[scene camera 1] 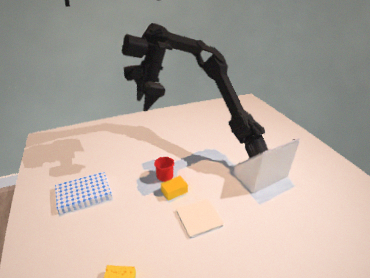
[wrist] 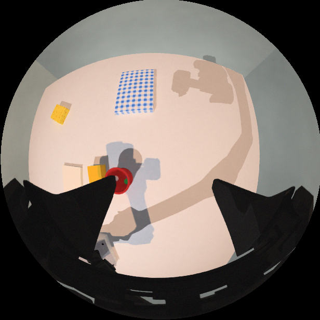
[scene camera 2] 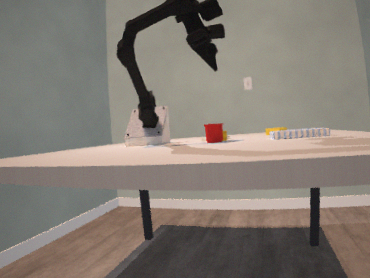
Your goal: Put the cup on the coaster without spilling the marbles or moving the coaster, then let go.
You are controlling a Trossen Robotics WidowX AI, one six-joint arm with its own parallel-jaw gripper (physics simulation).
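Seen in the pictures: gripper, fingertip midpoint: (scene camera 1: pixel 141 105) (scene camera 2: pixel 213 68); arm's base at its link origin: (scene camera 1: pixel 259 154) (scene camera 2: pixel 150 122).
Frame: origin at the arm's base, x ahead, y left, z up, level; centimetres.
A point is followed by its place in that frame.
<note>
A red cup (scene camera 1: pixel 164 170) {x 31.3, y -9.9, z -4.3 cm} (scene camera 2: pixel 214 134) {x 30.9, y -15.7, z -7.1 cm} (wrist: pixel 120 187) stands upright on the table. In the wrist view a green marble (wrist: pixel 125 181) and a pale one show inside it. The coaster, a thin cream square (scene camera 1: pixel 200 218) {x 27.3, y 9.9, z -8.7 cm} (wrist: pixel 73 177), lies flat on the table apart from the cup, with an orange-yellow block between them. My gripper (scene camera 1: pixel 143 104) {x 33.8, y -23.7, z 14.0 cm} (scene camera 2: pixel 216 68) {x 33.8, y -23.7, z 14.0 cm} (wrist: pixel 166 183) is open and empty, pointing down, high above the table. In the wrist view the cup is beside the left fingertip, which comes close to its rim.
The orange-yellow block (scene camera 1: pixel 174 188) {x 30.6, y -2.5, z -6.2 cm} (scene camera 2: pixel 225 135) {x 33.5, y -6.5, z -8.0 cm} (wrist: pixel 96 173) is close beside the cup. A blue-and-white checkered block (scene camera 1: pixel 83 193) {x 59.0, y -12.3, z -7.4 cm} (scene camera 2: pixel 300 133) {x 59.0, y -20.7, z -8.5 cm} (wrist: pixel 135 93) and a yellow sponge-like block (scene camera 1: pixel 120 272) {x 53.2, y 18.8, z -6.9 cm} (scene camera 2: pixel 276 130) {x 54.4, y 16.3, z -7.9 cm} (wrist: pixel 60 114) lie farther off. The pale arm base (scene camera 1: pixel 272 165) {x -0.1, y 6.7, z 0.2 cm} (scene camera 2: pixel 159 132) {x 5.5, y -4.0, z -4.9 cm} stands on the table.
</note>
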